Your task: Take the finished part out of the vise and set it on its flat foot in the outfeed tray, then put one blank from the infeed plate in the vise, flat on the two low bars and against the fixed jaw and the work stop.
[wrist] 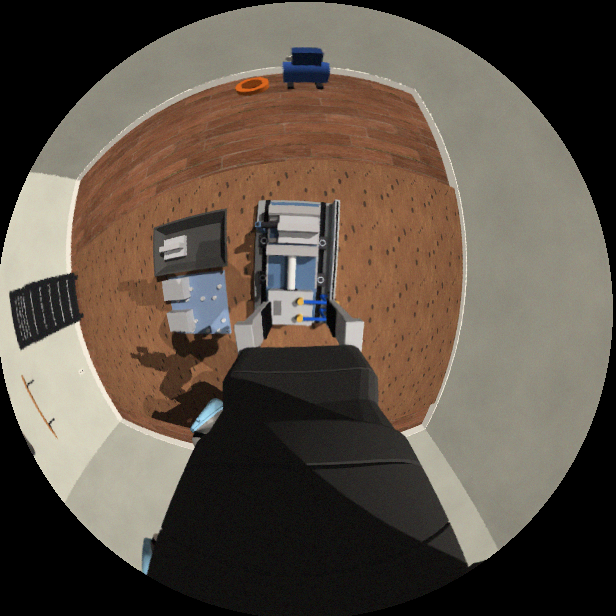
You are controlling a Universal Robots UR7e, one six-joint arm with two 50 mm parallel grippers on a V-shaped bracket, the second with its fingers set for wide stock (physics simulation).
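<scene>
I look down from high above the vise. My gripper is open and empty, its two grey fingers spread wide over the vise's near end. Grey blocks sit at the vise's far end; I cannot tell jaw from blank there. The dark outfeed tray lies left of the vise and holds a light grey stepped part. The light blue infeed plate lies just in front of the tray, with two grey blanks on its left side, one at the back and one at the front.
The vise's near end has yellow fittings and blue hoses. A blue compressor and an orange ring stand far off on the floor. A black vent panel is on the left wall. My black wrist body fills the lower view.
</scene>
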